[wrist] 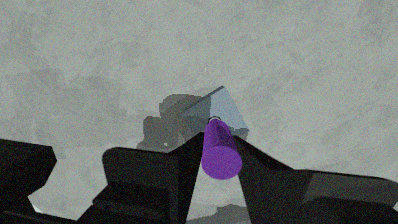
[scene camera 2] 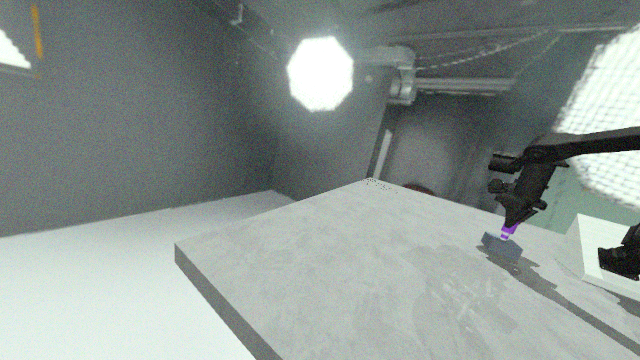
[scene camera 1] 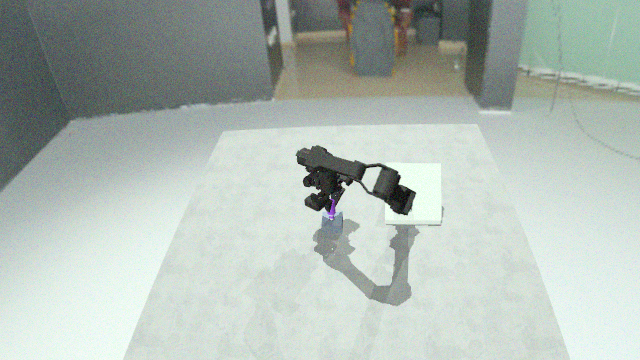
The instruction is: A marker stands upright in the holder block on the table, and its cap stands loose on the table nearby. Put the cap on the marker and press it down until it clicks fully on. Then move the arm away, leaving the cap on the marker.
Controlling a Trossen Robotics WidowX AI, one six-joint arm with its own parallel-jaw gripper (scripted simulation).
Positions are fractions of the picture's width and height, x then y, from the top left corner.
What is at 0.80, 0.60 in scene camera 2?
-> My gripper.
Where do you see a marker cap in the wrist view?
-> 0.56, 0.72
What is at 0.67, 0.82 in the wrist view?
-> My gripper.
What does my gripper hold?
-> A marker cap.
